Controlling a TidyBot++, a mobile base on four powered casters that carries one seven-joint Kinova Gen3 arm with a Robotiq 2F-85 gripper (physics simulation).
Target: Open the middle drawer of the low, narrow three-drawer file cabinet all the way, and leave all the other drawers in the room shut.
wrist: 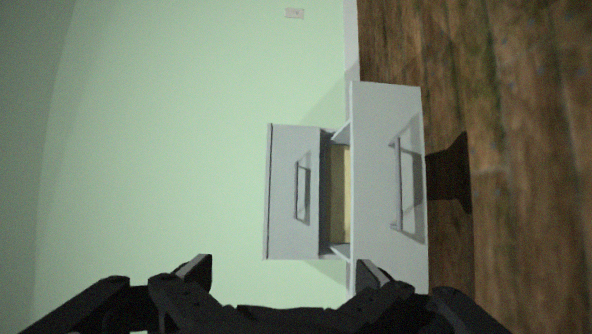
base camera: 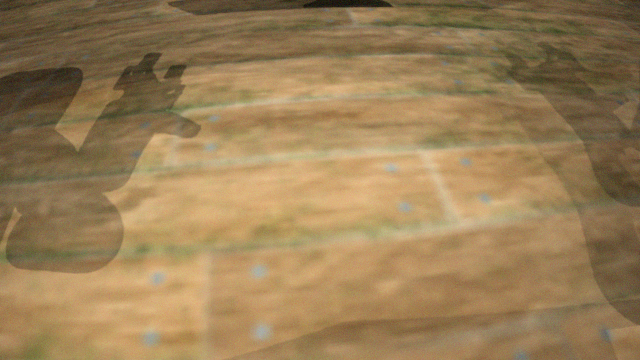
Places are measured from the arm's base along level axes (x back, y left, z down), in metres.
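Pixels of known places: gripper, fingertip midpoint: [wrist: 284, 273].
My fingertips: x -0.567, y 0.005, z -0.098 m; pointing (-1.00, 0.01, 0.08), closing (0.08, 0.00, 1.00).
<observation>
Behind a point stands the place of what it marks.
The low file cabinet [wrist: 294, 240] {y 0.143, x -1.193, z -0.027 m} stands against the wall in the wrist view, which shows it turned sideways, with its top to the left. Its top drawer [wrist: 285, 190] {y -0.007, x -1.209, z -0.058 m} is shut. The middle drawer [wrist: 375, 200] {y -0.012, x -0.885, z 0.093 m} stands well out, its front nearest the camera, with a bar handle [wrist: 398, 185] {y -0.042, x -0.852, z 0.123 m} on it. A yellowish inside shows between the two fronts. Whether it is out to its stop I cannot tell. The bottom drawer is hidden behind the pulled-out front. My gripper [wrist: 284, 273] {y 0.005, x -0.567, z -0.098 m} is open and empty, back from the cabinet, with no contact on the handle.
A pale green wall [wrist: 175, 150] {y -0.165, x -1.803, z -0.613 m} with a small outlet plate [wrist: 294, 13] {y -1.050, x -1.906, z -0.001 m} and a white baseboard [wrist: 351, 40] {y -0.892, x -1.878, z 0.352 m} is behind the cabinet. Wood floor [wrist: 525, 225] {y 0.030, x -0.841, z 0.397 m} [base camera: 325, 200] {y -0.012, x -0.401, z 0.397 m} bears arm shadows in the base camera view. A dark shape [base camera: 345, 3] shows at that view's top edge.
</observation>
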